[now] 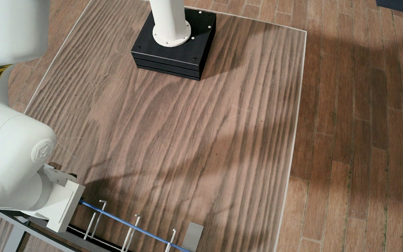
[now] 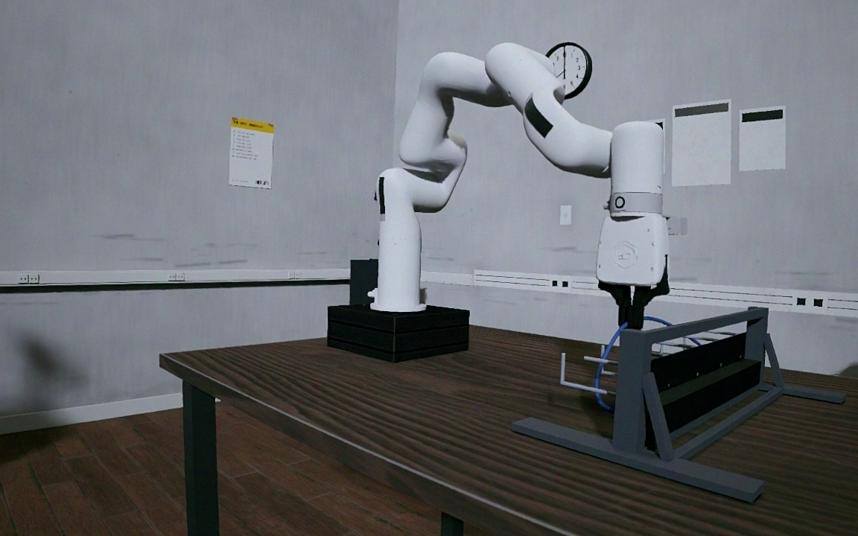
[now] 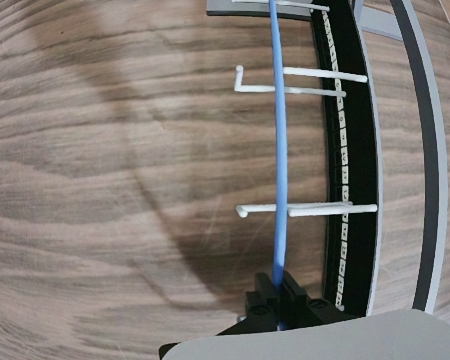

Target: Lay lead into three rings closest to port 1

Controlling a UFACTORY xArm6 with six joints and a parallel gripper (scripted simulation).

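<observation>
Right now my hand is 110 mm short of the grey rack, 40 mm to the right of it and 60 mm above it. The rest, counted from my hand: short blue piece: 30 mm ahead, 140 mm to the right, 100 mm below.
</observation>
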